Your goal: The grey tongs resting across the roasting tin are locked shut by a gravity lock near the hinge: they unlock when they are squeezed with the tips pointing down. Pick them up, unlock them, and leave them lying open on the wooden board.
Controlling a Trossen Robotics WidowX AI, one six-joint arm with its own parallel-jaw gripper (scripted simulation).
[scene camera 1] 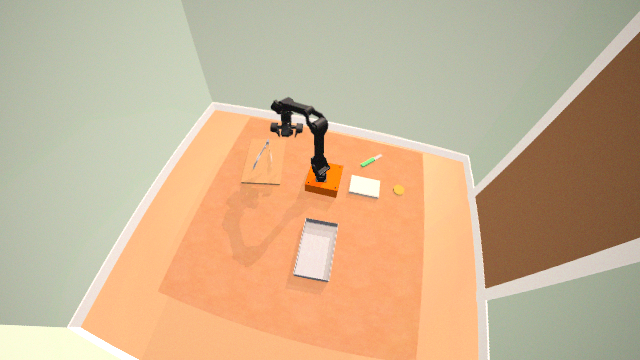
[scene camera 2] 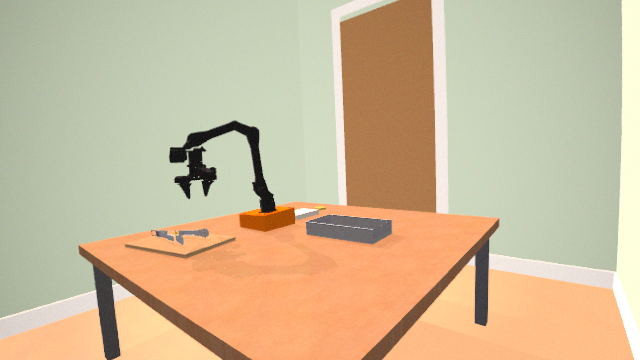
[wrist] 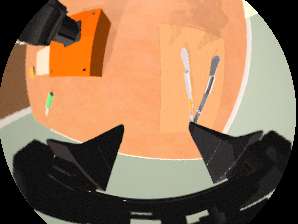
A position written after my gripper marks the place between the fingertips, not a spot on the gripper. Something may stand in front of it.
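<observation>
Scene camera 1 shows a wooden board [scene camera 1: 263, 174] and a grey roasting tin [scene camera 1: 317, 244]. In scene camera 2 the tin [scene camera 2: 348, 228] is visible together with my gripper [scene camera 2: 197, 197], which is open and holds nothing. The wrist view shows the board [wrist: 175, 112] and my gripper [wrist: 157, 126].
</observation>
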